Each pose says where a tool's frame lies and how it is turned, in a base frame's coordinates. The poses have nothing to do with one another.
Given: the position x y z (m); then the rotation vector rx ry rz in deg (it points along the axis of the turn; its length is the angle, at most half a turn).
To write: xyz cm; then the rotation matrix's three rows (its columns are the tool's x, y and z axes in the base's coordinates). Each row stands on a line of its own. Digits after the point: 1 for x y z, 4 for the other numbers.
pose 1, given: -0.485 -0.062 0.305 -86.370 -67.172 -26.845
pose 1, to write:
-48.5 -6.2 30.5
0.4289 0.8531 -0.2971
0.4133 0.1072 0.9043
0.8033 -0.5106 -0.3066

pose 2, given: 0.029 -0.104 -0.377 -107.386 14.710 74.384
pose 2, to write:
2.9 -10.4 -37.7
0.4470 -0.5760 -0.6844
0.2721 -0.6413 0.7174
-0.8521 -0.5070 -0.1299

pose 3, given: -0.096 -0.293 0.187 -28.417 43.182 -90.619
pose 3, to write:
-9.6 -29.3 18.7
-0.1549 0.7010 0.6962
-0.9822 -0.0337 -0.1846
-0.1059 -0.7124 0.6937

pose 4, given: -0.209 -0.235 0.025 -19.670 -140.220 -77.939
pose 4, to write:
-20.9 -23.5 2.5
-0.9202 0.3578 -0.1591
0.0538 0.5179 0.8537
0.3878 0.7770 -0.4958

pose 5, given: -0.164 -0.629 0.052 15.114 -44.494 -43.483
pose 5, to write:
-16.4 -62.9 5.2
0.4693 0.5184 -0.7149
-0.7028 0.7094 0.0530
0.5347 0.4775 0.6972

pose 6, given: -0.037 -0.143 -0.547 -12.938 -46.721 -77.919
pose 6, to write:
-3.7 -14.3 -54.7
-0.0104 0.9227 -0.3855
-0.7747 0.2363 0.5865
0.6323 0.3047 0.7123

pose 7, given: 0.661 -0.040 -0.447 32.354 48.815 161.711
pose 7, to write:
66.1 -4.0 -44.7
-0.9198 -0.0248 0.3916
0.2373 -0.8299 0.5049
0.3125 0.5573 0.7692

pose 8, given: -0.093 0.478 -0.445 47.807 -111.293 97.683
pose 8, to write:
-9.3 47.8 -44.5
-0.7304 -0.6791 0.0731
-0.1606 0.0667 -0.9848
0.6639 -0.7310 -0.1578

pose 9, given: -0.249 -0.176 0.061 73.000 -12.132 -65.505
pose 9, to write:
-24.9 -17.6 6.1
0.4759 0.5504 -0.6860
-0.7596 -0.1361 -0.6360
-0.4434 0.8238 0.3533

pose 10, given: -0.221 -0.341 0.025 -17.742 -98.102 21.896
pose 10, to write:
-22.1 -34.1 2.5
-0.1726 -0.0078 -0.9850
0.4118 0.9078 -0.0793
0.8948 -0.4193 -0.1535

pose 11, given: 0.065 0.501 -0.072 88.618 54.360 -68.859
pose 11, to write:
6.5 50.1 -7.2
0.2233 0.9402 -0.2574
0.0322 -0.2710 -0.9620
-0.9742 0.2065 -0.0907

